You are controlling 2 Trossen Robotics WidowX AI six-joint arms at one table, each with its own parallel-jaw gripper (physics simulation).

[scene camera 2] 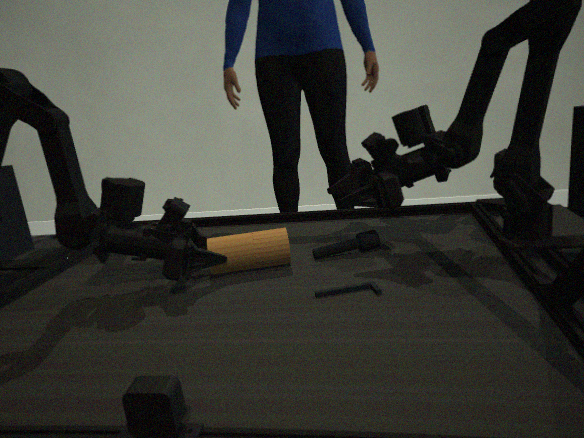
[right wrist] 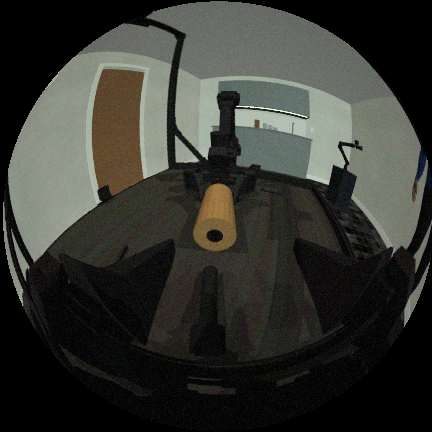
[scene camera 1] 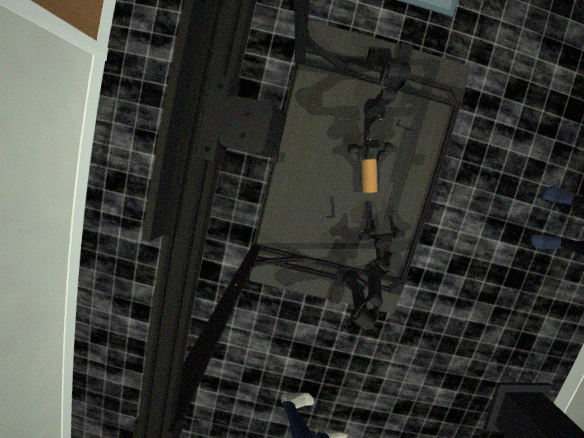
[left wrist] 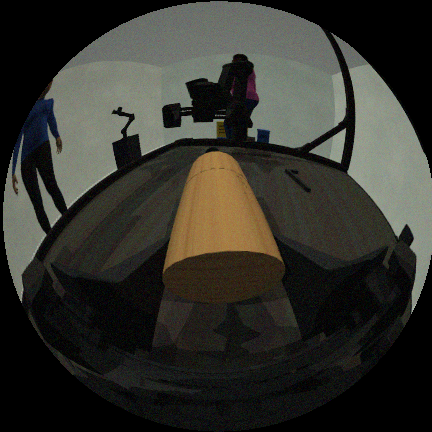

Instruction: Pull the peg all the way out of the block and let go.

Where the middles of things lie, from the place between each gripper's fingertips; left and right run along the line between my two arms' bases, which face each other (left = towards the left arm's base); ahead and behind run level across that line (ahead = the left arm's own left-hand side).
The dark peg (scene camera 2: 368, 240) lies 9 cm below my right hand, 2 cm to the right of it and 2 cm behind it. Also, from my right hand: cylindrical block (scene camera 2: 266, 248) (17 cm to the left, 7 cm below, 5 cm behind).
My left gripper is now 40 mm to the left of the cylindrical block and 10 mm short of it. Also, from my left hand: dark peg: 220 mm to the right, 40 mm ahead, 20 mm below.
